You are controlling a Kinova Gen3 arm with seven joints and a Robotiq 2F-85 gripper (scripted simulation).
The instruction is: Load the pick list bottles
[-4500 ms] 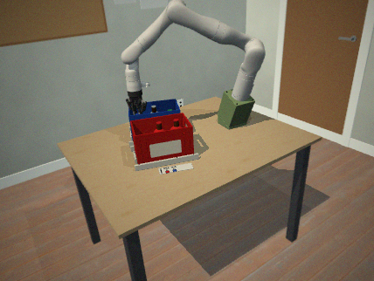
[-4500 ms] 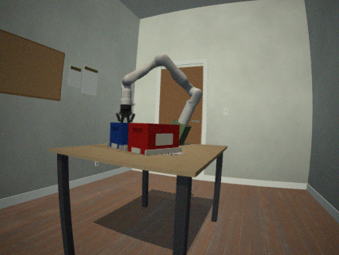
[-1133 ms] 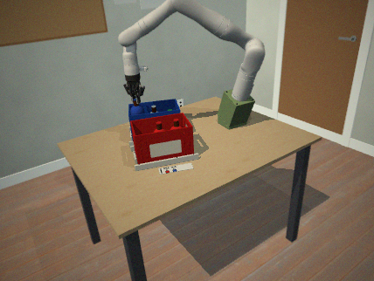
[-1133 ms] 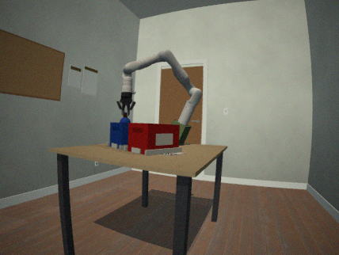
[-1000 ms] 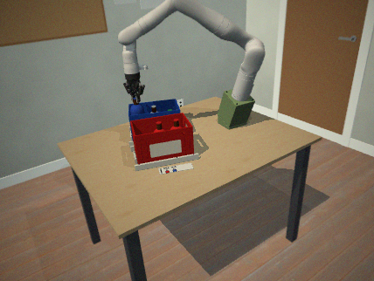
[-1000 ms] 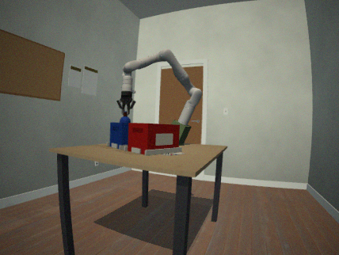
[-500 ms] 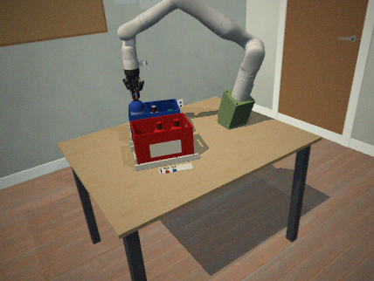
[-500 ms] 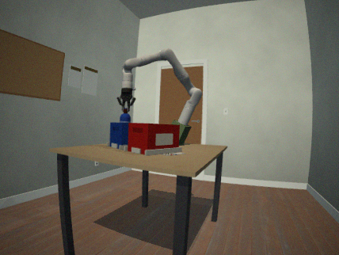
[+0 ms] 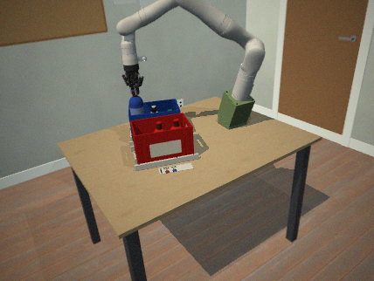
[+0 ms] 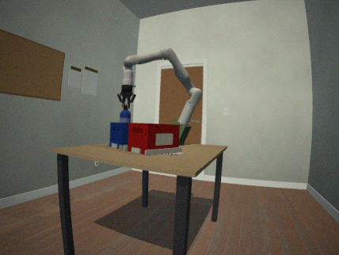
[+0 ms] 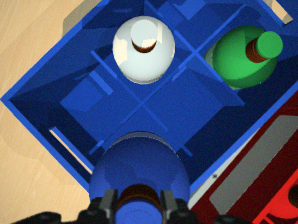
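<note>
Right now the blue-label bottle is 7 cm below my hand. Round my hand: blue crate 10 cm behind, 1 cm to the right, 21 cm below; green-label bottle 16 cm behind, 6 cm to the left, 20 cm below; white-label bottle 11 cm behind, 6 cm to the right, 20 cm below.
</note>
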